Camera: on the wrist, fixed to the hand. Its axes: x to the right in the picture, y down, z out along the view.
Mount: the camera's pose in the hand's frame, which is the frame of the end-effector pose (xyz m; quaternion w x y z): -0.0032 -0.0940 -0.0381 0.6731 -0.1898 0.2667 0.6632
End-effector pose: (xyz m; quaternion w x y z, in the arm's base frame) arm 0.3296 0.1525 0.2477 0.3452 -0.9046 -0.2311 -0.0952
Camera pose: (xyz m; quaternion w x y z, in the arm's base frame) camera 0.2808 0.1875 0.3295 0.1854 -0.8023 0.5545 -0.1203
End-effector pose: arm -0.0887 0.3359 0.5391 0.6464 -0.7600 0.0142 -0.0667
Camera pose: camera -0.1025 0.3143 0.6373 0.3313 -0.6070 0.6986 0.1838
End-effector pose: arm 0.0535 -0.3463 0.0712 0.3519 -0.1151 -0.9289 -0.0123
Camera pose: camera 0.0597 -0.4424 0.1032 0.4709 -0.7570 -0.4527 0.0181
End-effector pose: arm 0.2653 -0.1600 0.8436 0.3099 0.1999 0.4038 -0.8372
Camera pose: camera 0.2069 -0.0831 0.8748 0.6941 0.5668 0.3808 -0.2280
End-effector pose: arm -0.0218 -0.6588 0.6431 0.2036 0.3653 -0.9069 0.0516
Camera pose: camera 0.0572 -0.7159 0.6714 0.4140 -0.4080 -0.8082 0.0951
